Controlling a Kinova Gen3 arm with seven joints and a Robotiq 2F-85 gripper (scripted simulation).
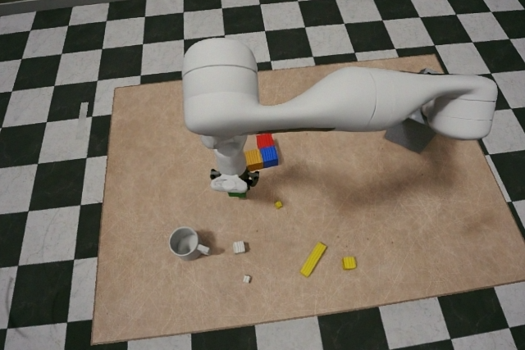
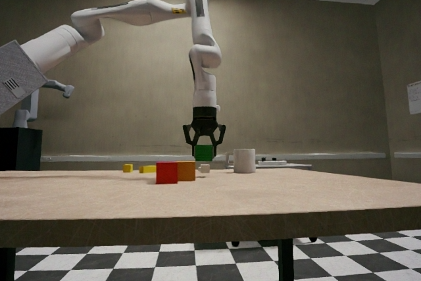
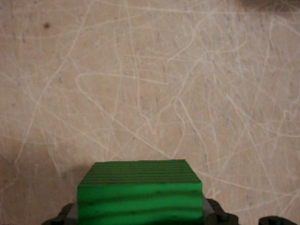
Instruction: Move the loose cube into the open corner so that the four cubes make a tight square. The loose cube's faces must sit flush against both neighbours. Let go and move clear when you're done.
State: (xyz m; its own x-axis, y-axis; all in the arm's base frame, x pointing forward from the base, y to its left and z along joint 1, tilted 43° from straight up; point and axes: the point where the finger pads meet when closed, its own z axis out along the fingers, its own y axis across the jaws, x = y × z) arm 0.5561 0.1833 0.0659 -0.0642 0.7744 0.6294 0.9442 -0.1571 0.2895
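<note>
Right now my hand is 11 cm to the left of the orange cube, 5 cm above it and 3 cm past it. The rest, counted from my hand: green cube right at my hand; then blue cube 13 cm to the right, 8 cm behind, 5 cm below; then small yellow block 13 cm behind, 6 cm below, 2 cm to the left.
</note>
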